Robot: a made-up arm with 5 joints. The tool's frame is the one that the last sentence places.
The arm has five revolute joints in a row. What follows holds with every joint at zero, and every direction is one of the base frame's. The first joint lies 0.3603 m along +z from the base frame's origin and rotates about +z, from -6.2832 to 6.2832 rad. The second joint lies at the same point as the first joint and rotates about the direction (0, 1, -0.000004), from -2.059 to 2.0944 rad. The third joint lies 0.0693 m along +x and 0.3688 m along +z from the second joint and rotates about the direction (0, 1, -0.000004), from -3.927 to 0.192 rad. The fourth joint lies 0.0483 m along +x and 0.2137 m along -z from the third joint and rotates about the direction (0, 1, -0.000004), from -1.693 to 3.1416 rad. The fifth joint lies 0.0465 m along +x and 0.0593 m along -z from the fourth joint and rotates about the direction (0, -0.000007, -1), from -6.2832 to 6.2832 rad. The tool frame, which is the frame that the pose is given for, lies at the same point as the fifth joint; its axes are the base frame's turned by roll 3.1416, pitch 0 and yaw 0 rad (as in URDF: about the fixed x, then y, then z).
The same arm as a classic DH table. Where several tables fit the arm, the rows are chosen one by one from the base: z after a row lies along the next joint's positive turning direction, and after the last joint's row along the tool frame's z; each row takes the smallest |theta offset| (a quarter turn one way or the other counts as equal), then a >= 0, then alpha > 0; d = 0 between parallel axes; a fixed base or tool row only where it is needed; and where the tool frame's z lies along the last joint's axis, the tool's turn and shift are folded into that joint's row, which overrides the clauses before.
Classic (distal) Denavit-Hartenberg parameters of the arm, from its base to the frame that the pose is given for. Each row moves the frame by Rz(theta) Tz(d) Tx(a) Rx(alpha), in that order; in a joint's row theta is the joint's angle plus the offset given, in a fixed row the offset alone. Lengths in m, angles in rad.
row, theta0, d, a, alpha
joint 1, 0.0000, 0.3603, 0.0000, -1.5708
joint 2, -1.3851, 0.0000, 0.3753, 0.0000
joint 3, -0.4080, 0.0000, -0.2191, 0.0000
joint 4, -1.3485, 0.0000, -0.0465, 1.5708
joint 5, 3.1416, 0.0593, 0.0000, 0.0000
Joint limits (rad, base to tool): -6.2832..6.2832 -2.0590..2.0944 -3.9270..0.1920 -1.6930..3.1416 -6.2832..6.2832

